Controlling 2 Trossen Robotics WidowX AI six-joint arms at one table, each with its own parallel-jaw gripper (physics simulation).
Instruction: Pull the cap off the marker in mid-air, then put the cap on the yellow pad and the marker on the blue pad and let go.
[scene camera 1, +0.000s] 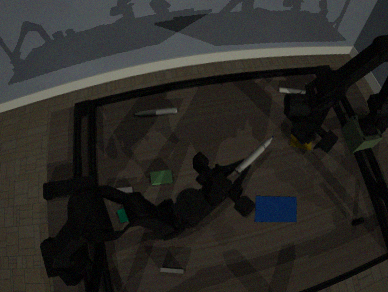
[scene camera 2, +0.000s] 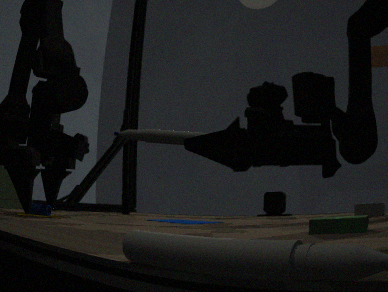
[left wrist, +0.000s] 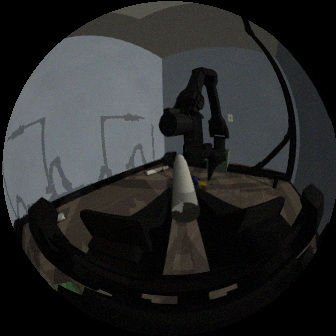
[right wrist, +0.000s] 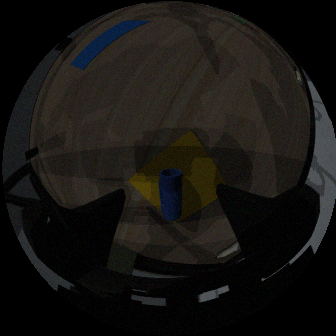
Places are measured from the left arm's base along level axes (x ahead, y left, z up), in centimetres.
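Where they show: left gripper, fingertip midpoint: (scene camera 1: 247, 162) (scene camera 2: 184, 144) (left wrist: 181, 191); right gripper, fingertip midpoint: (scene camera 2: 39, 209) (left wrist: 194, 181) (right wrist: 170, 191); left arm's base, origin of the base link: (scene camera 1: 66, 261); right arm's base, origin of the base link: (scene camera 1: 367, 127).
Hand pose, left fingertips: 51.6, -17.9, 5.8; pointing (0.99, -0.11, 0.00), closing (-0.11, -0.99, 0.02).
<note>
Each offset is from my left fingertips to the top centre of the thing, as dx, dy, dz.
The uncapped pale marker @(+3.0, -0.4, +2.0) (scene camera 1: 254, 156) (scene camera 2: 155, 135) (left wrist: 183, 187) is in mid-air. My left gripper (scene camera 1: 237, 172) (scene camera 2: 191, 143) (left wrist: 181, 191) is shut on its rear end, with the tip pointing away from the gripper. The blue cap @(+24.2, -8.8, -9.3) (scene camera 2: 41, 208) (left wrist: 195, 178) (right wrist: 171, 200) lies on its side on the yellow pad @(+23.9, -7.7, -11.1) (scene camera 1: 305, 146) (right wrist: 192, 145). My right gripper (scene camera 2: 40, 205) (right wrist: 170, 191) is open and low over the pad, with a finger on each side of the cap and a gap to both. The blue pad @(-0.8, -14.1, -11.1) (scene camera 1: 276, 209) (scene camera 2: 185, 221) (right wrist: 107, 44) lies flat on the table, apart from both grippers.
A green block @(-14.5, +16.8, -9.7) (scene camera 1: 161, 177) (scene camera 2: 337, 225) and a teal block @(-28.7, +16.2, -9.7) (scene camera 1: 123, 215) lie by the left arm. A pale marker @(-0.5, +33.6, -9.3) (scene camera 1: 159, 112) lies near the back edge. A pale object @(+39.2, +2.8, -9.3) (scene camera 1: 291, 91) lies near the right arm, another pale piece @(-32.4, -3.3, -9.0) (scene camera 1: 172, 270) near the front. Dark rails edge the table.
</note>
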